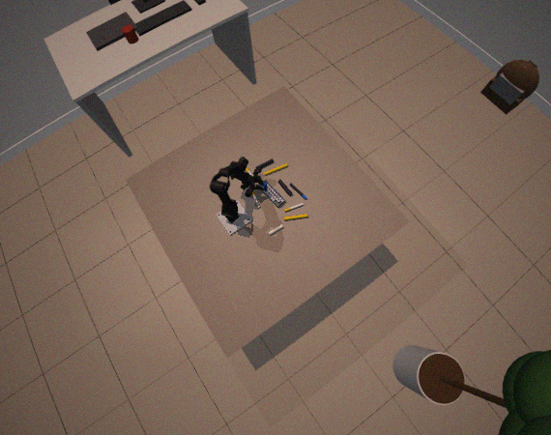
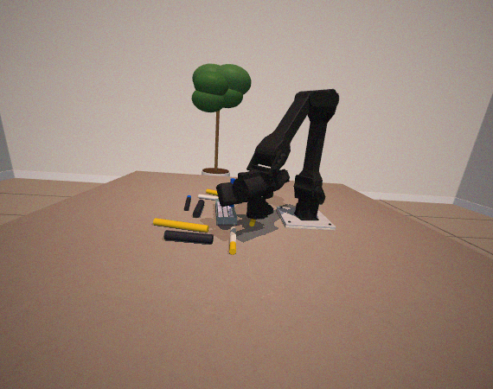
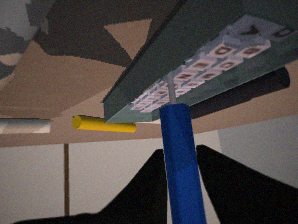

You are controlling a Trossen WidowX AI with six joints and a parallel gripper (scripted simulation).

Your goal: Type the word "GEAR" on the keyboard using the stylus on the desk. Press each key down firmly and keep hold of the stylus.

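Now: gripper tip 150 mm short of the yellow rod, 70 mm to the right of it and 60 mm above it. Also, from my gripper tip: blue stylus (10 mm below); stylus tip (50 mm below).
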